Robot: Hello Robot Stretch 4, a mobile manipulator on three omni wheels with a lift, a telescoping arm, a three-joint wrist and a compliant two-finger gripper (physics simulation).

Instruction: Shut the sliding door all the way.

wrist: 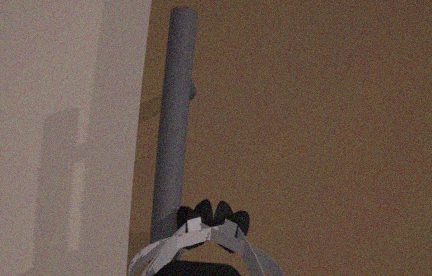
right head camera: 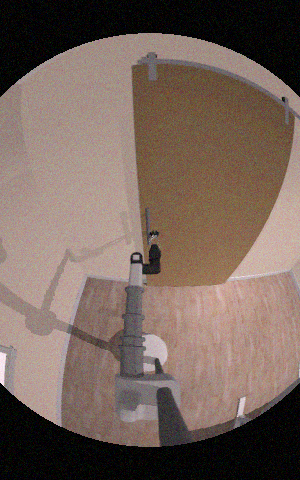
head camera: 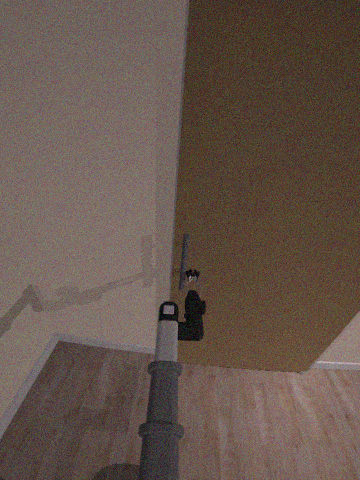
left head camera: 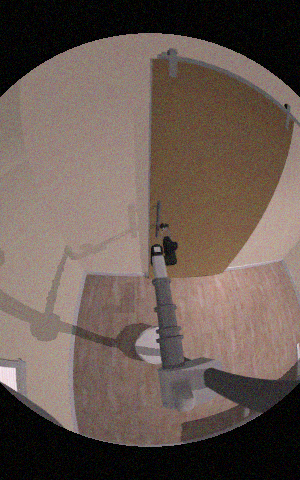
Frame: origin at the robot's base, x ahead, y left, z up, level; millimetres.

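Seen in the pictures: gripper, fingertip midpoint: (wrist: 212, 216) (right head camera: 154, 230) (head camera: 192, 270) (left head camera: 163, 223); robot's base at its link origin: (right head camera: 146, 351) (left head camera: 155, 344).
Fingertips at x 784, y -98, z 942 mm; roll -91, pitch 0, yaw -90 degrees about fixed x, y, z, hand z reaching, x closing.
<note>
Offsets run from my fingertips to a thing's middle. "spot": to the spot under its first point. Level surfaces: height alone.
The brown sliding door (head camera: 270, 175) (left head camera: 210, 150) (right head camera: 210, 165) (wrist: 310, 125) hangs from a rail. Its left edge runs along the pale wall, with a thin grey strip beside it in the head camera view and no wide gap showing. A grey vertical bar handle {spot: 44 mm left, 21 mm back, 96 mm up} (head camera: 184, 255) (left head camera: 158, 215) (right head camera: 147, 220) (wrist: 174, 120) stands near that edge. My gripper (head camera: 192, 274) (left head camera: 164, 227) (right head camera: 154, 234) (wrist: 212, 216) is shut with nothing between its fingertips. It is just right of the handle's lower part, its left fingertip against or very close to the bar. The wrist view does not settle whether they touch.
The grey rail (left head camera: 235, 77) (right head camera: 225, 75) runs above the door, with hangers {spot: 11 mm right, 39 mm ahead, 1034 mm up} (left head camera: 173, 64) (right head camera: 152, 67) on it. The pale wall (head camera: 80, 150) (wrist: 50, 60) carries the arm's shadow. My arm (head camera: 162, 395) (left head camera: 167, 310) (right head camera: 133, 315) reaches over the wood floor {969 mm down} (head camera: 250, 415). A white round object (left head camera: 147, 345) (right head camera: 156, 350) is beside the arm below.
</note>
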